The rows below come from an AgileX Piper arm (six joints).
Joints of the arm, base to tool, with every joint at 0 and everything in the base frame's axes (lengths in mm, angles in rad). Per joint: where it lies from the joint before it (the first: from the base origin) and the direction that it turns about. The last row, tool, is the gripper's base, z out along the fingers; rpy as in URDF.
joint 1: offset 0.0 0.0 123.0 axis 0 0 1
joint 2: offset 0.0 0.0 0.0 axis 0 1 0
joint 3: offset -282.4 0.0 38.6 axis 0 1 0
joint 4: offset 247.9 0.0 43.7 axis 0.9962 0 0.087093
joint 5: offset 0.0 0.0 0.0 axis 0 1 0
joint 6: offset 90.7 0.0 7.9 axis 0.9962 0 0.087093
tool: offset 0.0 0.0 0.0 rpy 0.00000 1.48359 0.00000
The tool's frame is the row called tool.
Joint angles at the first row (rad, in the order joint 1, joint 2, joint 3, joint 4, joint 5, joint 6):
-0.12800 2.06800 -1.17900 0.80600 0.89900 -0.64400
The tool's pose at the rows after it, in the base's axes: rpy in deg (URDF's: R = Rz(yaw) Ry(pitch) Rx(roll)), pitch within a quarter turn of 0, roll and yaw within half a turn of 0; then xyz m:
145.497, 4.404, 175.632, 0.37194, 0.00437, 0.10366
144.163, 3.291, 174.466, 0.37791, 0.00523, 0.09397
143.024, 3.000, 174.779, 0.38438, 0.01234, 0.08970
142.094, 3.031, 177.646, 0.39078, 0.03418, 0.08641
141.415, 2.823, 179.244, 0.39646, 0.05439, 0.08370
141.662, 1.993, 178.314, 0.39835, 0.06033, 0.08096
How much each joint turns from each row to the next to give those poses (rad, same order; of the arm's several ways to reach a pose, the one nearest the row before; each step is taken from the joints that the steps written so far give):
0.00000 0.03900 -0.02499 0.00700 0.00099 0.00000
0.00001 0.04200 -0.02502 0.02900 0.00501 0.00001
0.01700 0.02901 -0.03001 0.02101 0.01001 -0.00001
0.05499 0.02898 -0.03698 0.01398 0.01200 0.00001
0.05000 0.02600 -0.03600 0.01301 0.00399 0.01799
0.01599 0.01103 -0.01001 0.00100 -0.01099 0.03299

